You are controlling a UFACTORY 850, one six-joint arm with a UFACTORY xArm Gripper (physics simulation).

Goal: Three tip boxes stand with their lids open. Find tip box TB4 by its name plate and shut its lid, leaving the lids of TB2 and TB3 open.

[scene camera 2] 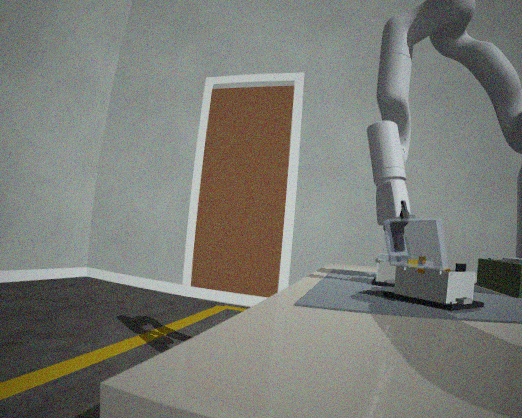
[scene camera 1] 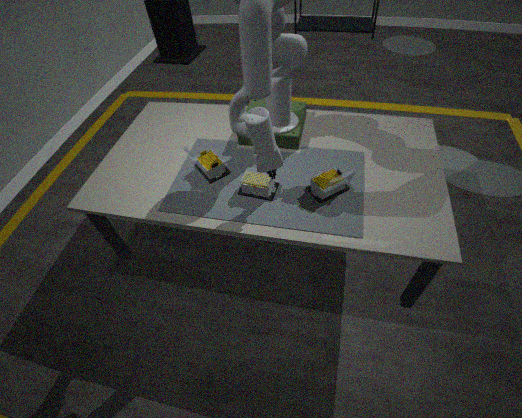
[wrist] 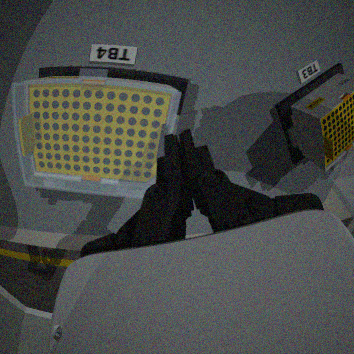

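Observation:
Tip box TB4 [scene camera 1: 257, 191] [wrist: 97, 132], with its name plate [wrist: 113, 53], is the middle box. In the wrist view its clear lid [wrist: 87, 185] lies down over the yellow tip rack and looks shut. TB3 [scene camera 1: 329, 190] [scene camera 2: 422, 285] [wrist: 306, 117] stands to the right, its clear lid [scene camera 2: 425, 240] raised. The left box [scene camera 1: 214, 171], TB2 by elimination, has its lid up; its plate is not readable. My gripper [scene camera 1: 271, 175] [wrist: 183, 150] is shut and empty, its fingertips beside TB4's right edge; contact cannot be told.
The boxes stand on a blue-grey mat [scene camera 1: 300, 219] on the pale table [scene camera 1: 120, 150]. The arm's green base block [scene camera 1: 295, 140] [scene camera 2: 497, 276] is behind them. TB3's raised lid stands to the right of the gripper in scene camera 1. The table's front edge lies beyond the mat.

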